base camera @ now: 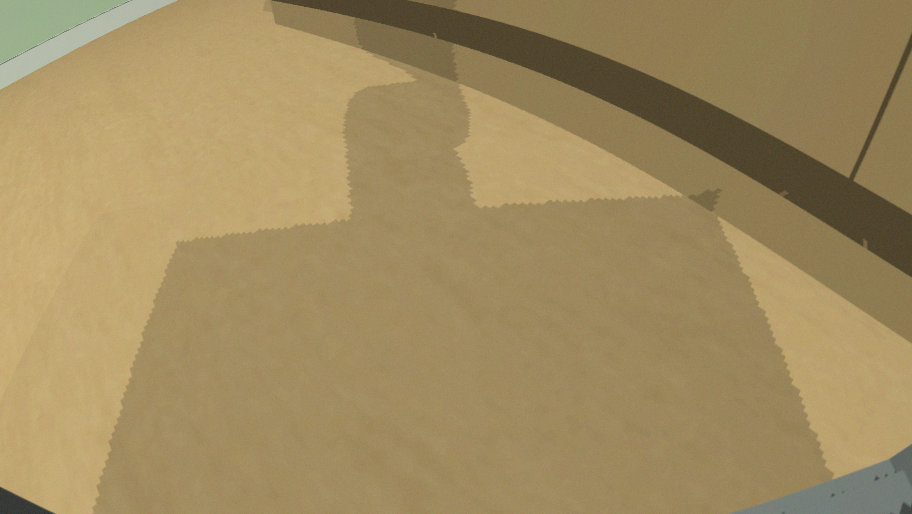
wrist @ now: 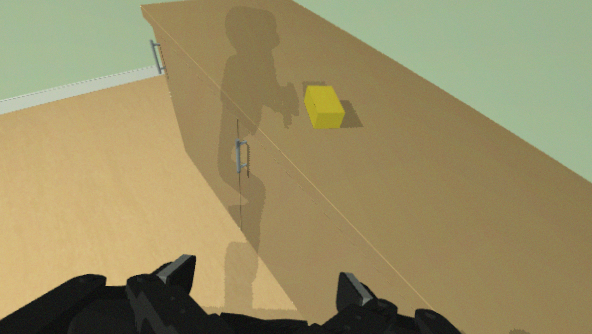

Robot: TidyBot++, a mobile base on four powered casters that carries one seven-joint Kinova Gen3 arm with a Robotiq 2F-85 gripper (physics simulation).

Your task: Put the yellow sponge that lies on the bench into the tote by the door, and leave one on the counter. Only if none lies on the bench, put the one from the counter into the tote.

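Frame: origin at the arm's base, x left, y back, z up, level; millimetres.
Where they show: gripper, fingertip midpoint: [wrist: 267, 280].
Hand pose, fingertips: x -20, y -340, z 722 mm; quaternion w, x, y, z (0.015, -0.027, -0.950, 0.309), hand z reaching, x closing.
Each offset is from my fingertips to the top centre of the thing. "*": to the spot under its first point.
A yellow sponge @(dx -109, dy -436, dz -163 mm) [wrist: 325, 106], a block shape, lies on the wooden top of a counter with cabinet doors [wrist: 450, 200], right of the upper middle in the wrist view. My gripper [wrist: 267, 280] is open, with nothing between its fingertips. It is above and short of the sponge, which shows beyond the fingertips and apart from them. The bench and the tote by the door do not show in either view.
The counter's front @(* dx -208, dy -106, dz -930 mm) [base camera: 734, 76] runs along the upper right of the base view, above a dark recess at the floor. Two door handles [wrist: 239, 156] [wrist: 157, 57] stick out from the front. Green walls [wrist: 525, 60] stand behind the counter and at the left.
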